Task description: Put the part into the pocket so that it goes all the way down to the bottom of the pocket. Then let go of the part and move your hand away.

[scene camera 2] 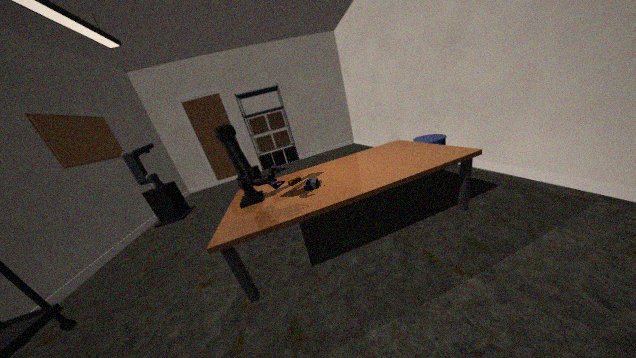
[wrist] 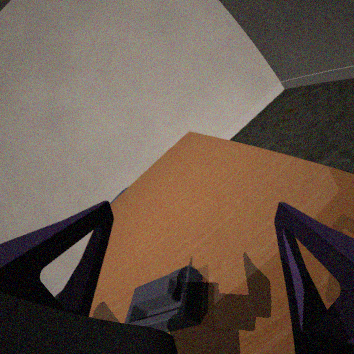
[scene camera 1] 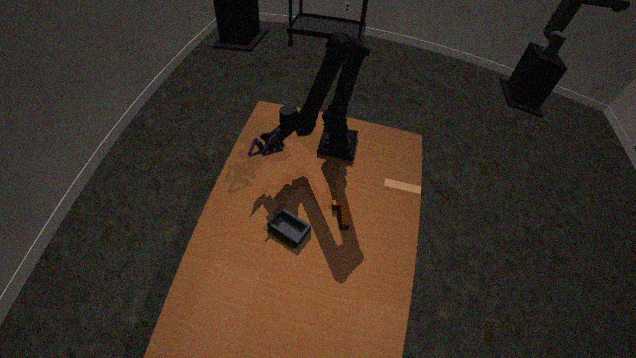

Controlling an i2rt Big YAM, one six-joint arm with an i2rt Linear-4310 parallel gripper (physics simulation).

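Frame: origin at the arm's base, x ahead, y up, z right, level; centimetres.
Seen in the pictures: gripper, between the fingertips: (scene camera 2: pixel 285 174) (wrist: pixel 191 210) (scene camera 1: pixel 255 155); arm's base, origin of its link: (scene camera 2: pixel 252 197) (scene camera 1: pixel 338 140).
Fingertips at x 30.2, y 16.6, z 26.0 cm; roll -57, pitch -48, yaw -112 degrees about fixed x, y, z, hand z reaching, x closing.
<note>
Offsets run from my fingertips to a thing's top centre. Level surfaces: height alone.
The part {dx +5.1, dy -16.3, dz -34.8 cm} (scene camera 1: pixel 344 216) (scene camera 2: pixel 294 181), a small orange-brown elongated piece with a brighter end, lies on the table in the arm's shadow, apart from the box. The pocket is the hollow in a grey, open-topped rectangular box {dx +15.7, dy -15.8, dz -17.3 cm} (scene camera 1: pixel 281 237) (scene camera 2: pixel 312 184) (wrist: pixel 155 298). In scene camera 1 the pocket looks empty. My gripper (scene camera 1: pixel 258 152) (scene camera 2: pixel 280 176) (wrist: pixel 191 210) has purple fingers, is wide open and holds nothing. It hangs above the table near its left edge in scene camera 1, away from both part and box. The part does not show in the wrist view.
The arm's base (scene camera 1: pixel 338 145) (scene camera 2: pixel 251 198) stands on the wooden table {dy -19.4 cm} (scene camera 1: pixel 280 300) (scene camera 2: pixel 380 165) (wrist: pixel 215 175). A pale strip (scene camera 1: pixel 402 186) lies near the table's right edge in scene camera 1. Off the table stand a shelf rack and another arm on a pedestal (scene camera 1: pixel 535 75) (scene camera 2: pixel 166 201).
</note>
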